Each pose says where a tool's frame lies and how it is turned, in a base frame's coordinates. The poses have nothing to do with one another.
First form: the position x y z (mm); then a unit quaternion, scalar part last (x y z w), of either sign.
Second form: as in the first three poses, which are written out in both.
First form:
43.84 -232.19 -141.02 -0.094 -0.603 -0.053 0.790
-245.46 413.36 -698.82 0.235 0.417 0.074 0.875
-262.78 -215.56 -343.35 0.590 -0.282 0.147 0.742
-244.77 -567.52 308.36 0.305 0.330 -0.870 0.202
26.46 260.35 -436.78 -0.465 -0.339 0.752 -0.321
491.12 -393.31 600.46 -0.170 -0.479 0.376 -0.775
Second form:
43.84 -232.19 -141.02 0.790 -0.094 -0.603 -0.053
-245.46 413.36 -698.82 0.875 0.235 0.417 0.074
-262.78 -215.56 -343.35 0.742 0.590 -0.282 0.147
-244.77 -567.52 308.36 0.202 0.305 0.330 -0.870
26.46 260.35 -436.78 0.321 0.465 0.339 -0.752
491.12 -393.31 600.46 0.775 0.170 0.479 -0.376

